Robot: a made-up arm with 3 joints.
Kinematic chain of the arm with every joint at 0, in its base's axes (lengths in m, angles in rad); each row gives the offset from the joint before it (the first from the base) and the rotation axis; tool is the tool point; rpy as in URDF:
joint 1: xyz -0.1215 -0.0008 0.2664 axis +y
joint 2: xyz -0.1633 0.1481 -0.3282 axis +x
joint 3: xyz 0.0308 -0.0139 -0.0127 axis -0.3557 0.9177 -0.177
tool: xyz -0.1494 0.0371 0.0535 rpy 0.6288 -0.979 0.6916
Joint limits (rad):
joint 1: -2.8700..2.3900
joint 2: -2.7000..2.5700
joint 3: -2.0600..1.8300
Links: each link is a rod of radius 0.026 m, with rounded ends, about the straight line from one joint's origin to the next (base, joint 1, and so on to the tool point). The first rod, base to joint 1, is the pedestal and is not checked.
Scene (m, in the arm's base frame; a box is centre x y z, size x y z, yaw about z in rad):
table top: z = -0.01
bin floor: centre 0.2 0.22 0 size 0.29 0.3 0.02 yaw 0.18
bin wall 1: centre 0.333 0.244 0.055 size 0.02 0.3 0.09 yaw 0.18
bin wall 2: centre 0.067 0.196 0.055 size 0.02 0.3 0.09 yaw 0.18
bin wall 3: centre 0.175 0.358 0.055 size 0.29 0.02 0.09 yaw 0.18
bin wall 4: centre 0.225 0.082 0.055 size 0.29 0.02 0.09 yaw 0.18
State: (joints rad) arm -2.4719 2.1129 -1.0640
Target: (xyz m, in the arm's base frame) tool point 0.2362 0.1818 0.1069
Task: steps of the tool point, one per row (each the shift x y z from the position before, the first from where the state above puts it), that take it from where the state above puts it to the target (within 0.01 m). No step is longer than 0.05 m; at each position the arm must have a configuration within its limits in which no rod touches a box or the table.
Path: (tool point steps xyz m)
1: 0.0312 -0.0060 -0.0097
2: 0.0232 -0.0163 -0.0182
3: 0.0115 -0.0213 -0.0269
4: -0.0017 -0.0200 -0.0333
5: -0.0141 -0.0135 -0.0361
6: -0.0229 -0.0030 -0.0343
7: -0.0264 0.0086 -0.0288
8: -0.0236 0.0190 -0.0212

